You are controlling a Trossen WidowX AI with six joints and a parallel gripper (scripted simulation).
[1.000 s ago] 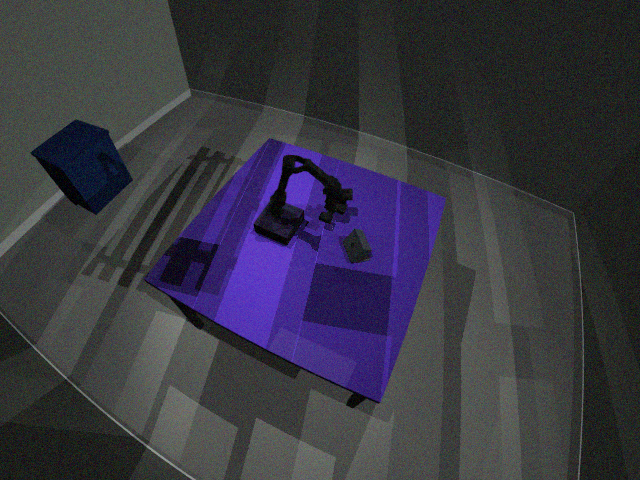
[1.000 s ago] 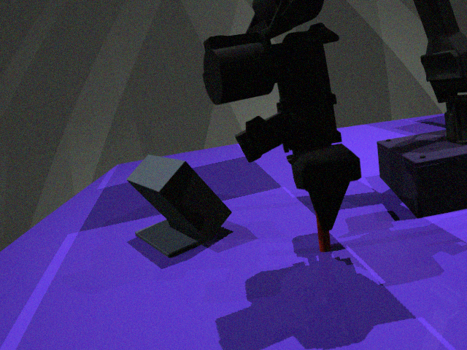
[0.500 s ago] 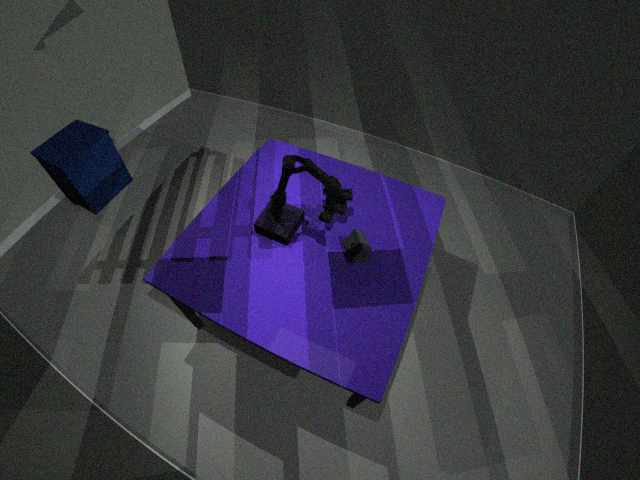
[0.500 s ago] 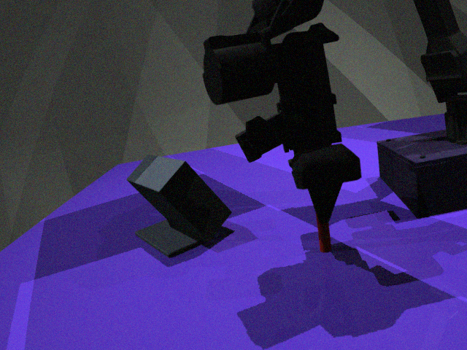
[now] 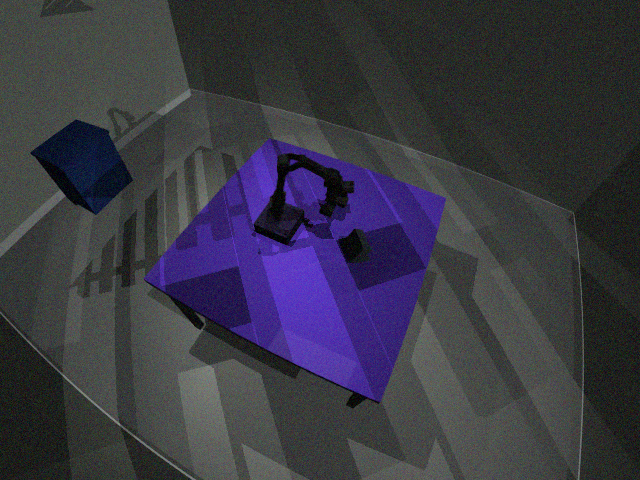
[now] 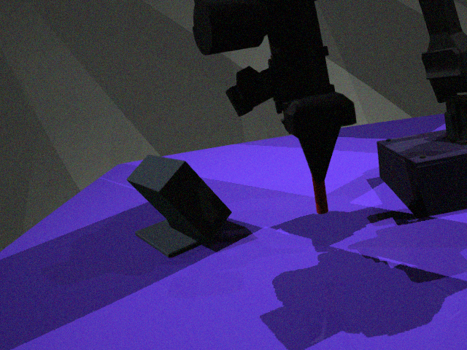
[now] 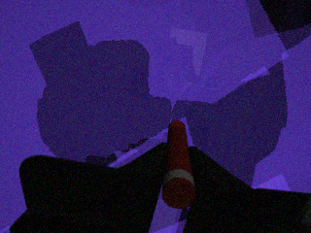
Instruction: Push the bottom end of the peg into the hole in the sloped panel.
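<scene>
The grey sloped panel lies 21 cm ahead of my gripper tip, 12 cm to the right of it and 3 cm below it. From my gripper tip the other things lie so: grey foot plate 22 cm ahead, 10 cm to the right, 9 cm below; red peg 2 cm above.
</scene>
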